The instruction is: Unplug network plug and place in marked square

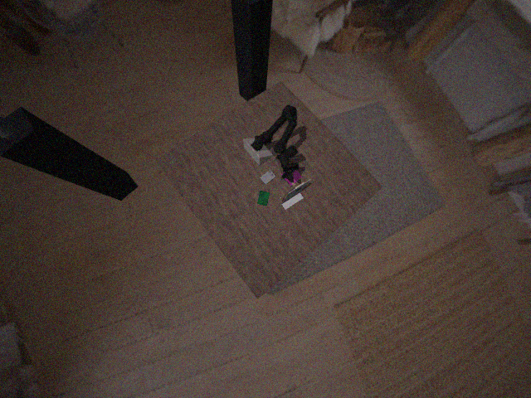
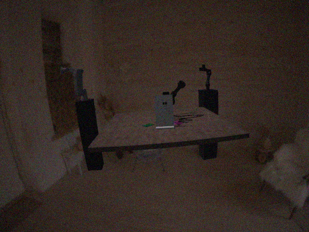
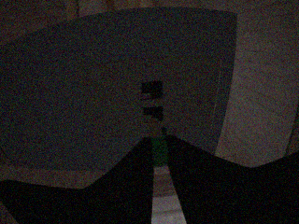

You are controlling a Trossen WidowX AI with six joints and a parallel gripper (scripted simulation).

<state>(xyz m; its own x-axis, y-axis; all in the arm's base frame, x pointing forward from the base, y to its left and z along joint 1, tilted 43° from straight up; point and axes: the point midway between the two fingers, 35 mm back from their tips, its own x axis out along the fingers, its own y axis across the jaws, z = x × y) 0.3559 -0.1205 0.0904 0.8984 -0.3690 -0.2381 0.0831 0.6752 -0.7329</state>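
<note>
My gripper tip is 70 mm past the magenta square, 120 mm to the right of it and 230 mm above it. Round my gripper tip: upright grey panel: 60 mm ahead, 10 mm to the right, 90 mm below.
</note>
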